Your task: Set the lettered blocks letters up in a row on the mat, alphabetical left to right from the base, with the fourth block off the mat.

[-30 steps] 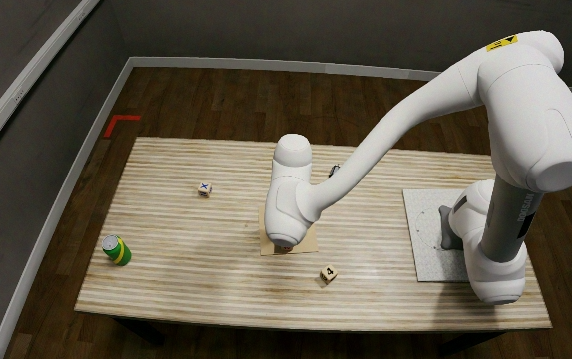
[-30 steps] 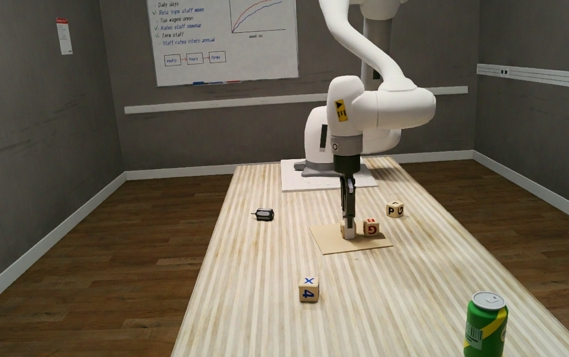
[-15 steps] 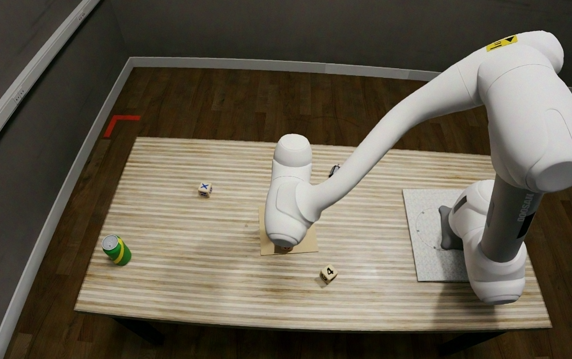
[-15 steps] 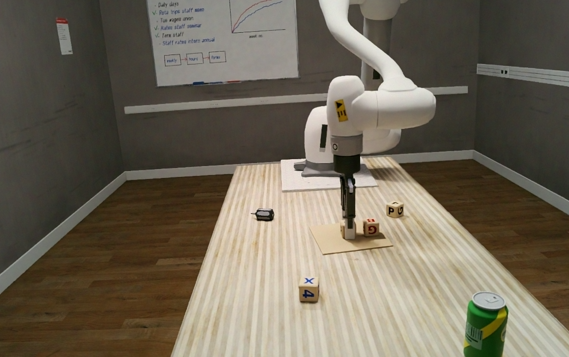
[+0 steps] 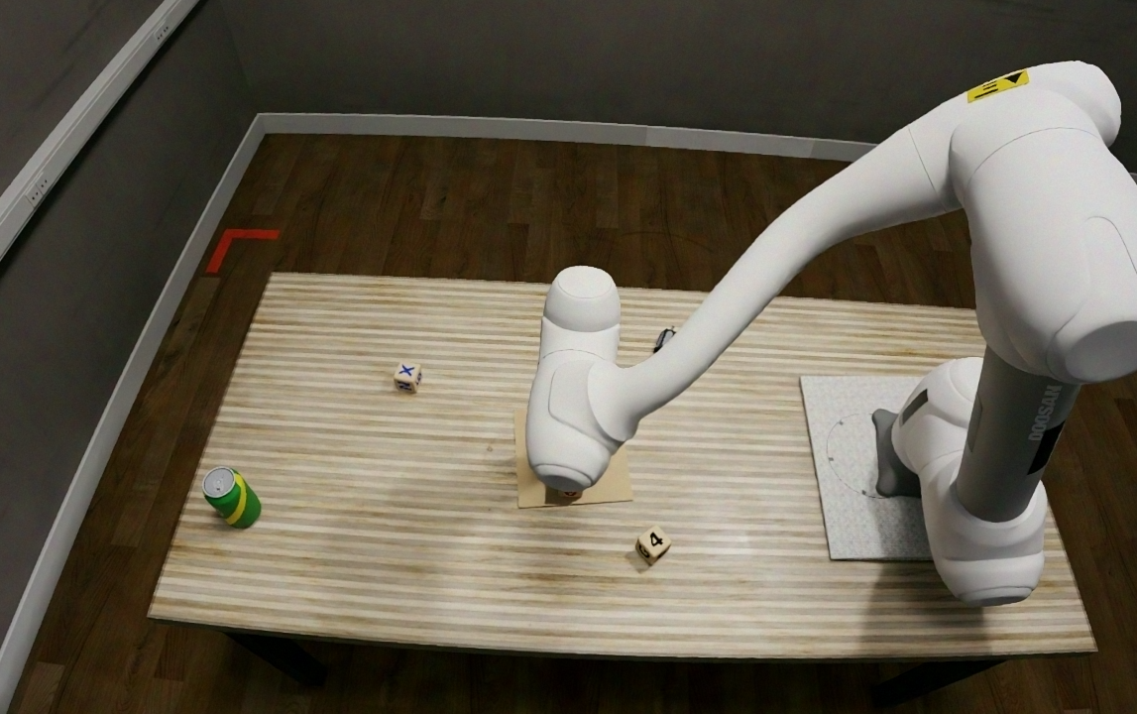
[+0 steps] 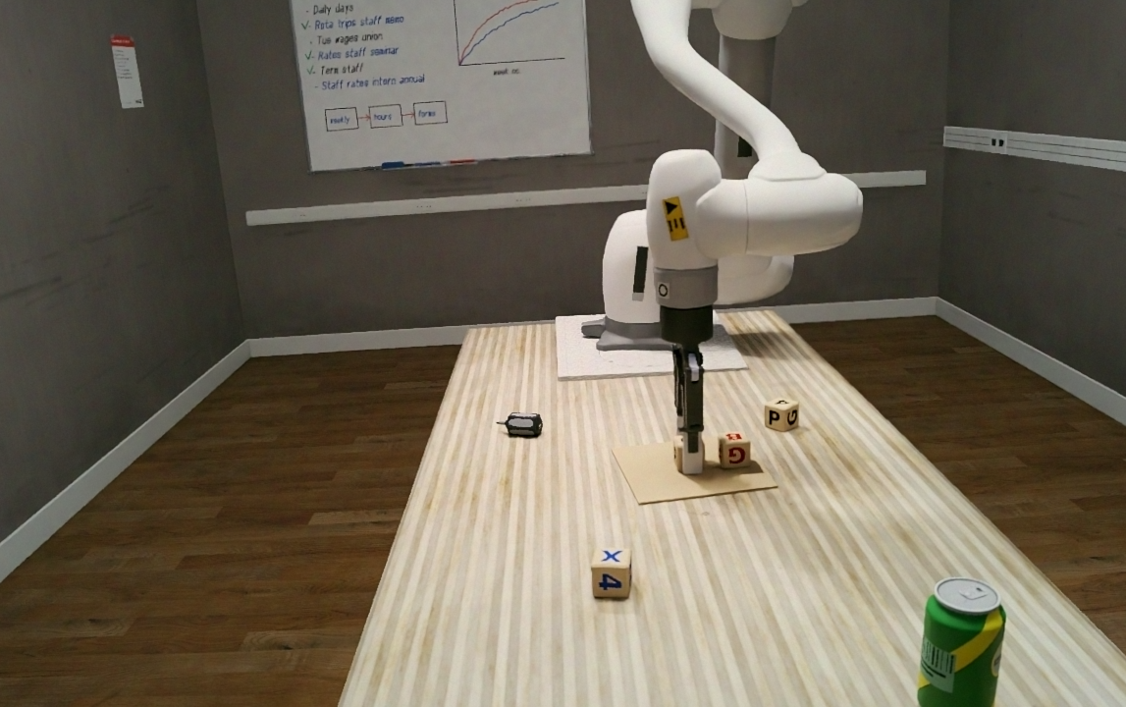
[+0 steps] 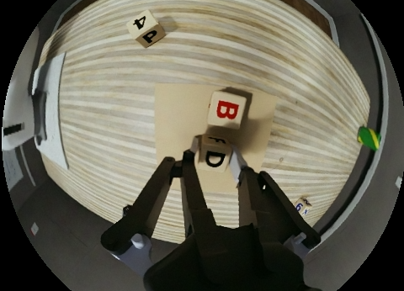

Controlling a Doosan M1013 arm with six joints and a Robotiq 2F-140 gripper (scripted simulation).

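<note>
My gripper is now 40 mm above the tan mat. From my hand the other things lie so: black object 290 mm to the right, 140 mm behind, 20 mm below.
</note>
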